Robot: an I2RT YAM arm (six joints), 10 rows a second.
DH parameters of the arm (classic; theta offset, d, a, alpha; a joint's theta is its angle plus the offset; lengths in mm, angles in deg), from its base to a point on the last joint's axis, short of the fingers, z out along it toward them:
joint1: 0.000 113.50 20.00 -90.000
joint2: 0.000 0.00 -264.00 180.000
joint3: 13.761 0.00 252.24 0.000
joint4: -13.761 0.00 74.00 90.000
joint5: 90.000 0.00 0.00 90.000
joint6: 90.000 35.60 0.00 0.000
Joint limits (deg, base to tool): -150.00..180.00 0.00..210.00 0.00..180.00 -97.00..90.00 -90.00..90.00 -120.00..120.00
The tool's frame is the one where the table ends.
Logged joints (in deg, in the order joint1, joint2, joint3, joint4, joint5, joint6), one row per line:
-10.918, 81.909, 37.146, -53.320, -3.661, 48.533
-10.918, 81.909, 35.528, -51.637, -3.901, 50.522
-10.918, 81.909, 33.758, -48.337, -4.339, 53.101
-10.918, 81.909, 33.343, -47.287, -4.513, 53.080
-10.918, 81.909, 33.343, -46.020, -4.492, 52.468
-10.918, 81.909, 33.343, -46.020, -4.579, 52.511
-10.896, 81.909, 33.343, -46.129, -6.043, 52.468
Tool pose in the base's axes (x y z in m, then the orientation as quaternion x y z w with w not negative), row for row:
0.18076, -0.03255, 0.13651, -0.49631, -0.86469, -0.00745, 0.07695
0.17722, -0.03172, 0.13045, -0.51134, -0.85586, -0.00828, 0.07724
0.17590, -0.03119, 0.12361, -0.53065, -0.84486, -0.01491, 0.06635
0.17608, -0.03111, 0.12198, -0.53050, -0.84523, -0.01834, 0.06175
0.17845, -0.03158, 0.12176, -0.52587, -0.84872, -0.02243, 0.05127
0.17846, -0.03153, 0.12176, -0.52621, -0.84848, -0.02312, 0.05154
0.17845, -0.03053, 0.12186, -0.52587, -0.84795, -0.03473, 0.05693
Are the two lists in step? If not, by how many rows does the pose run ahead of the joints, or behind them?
They are in step.
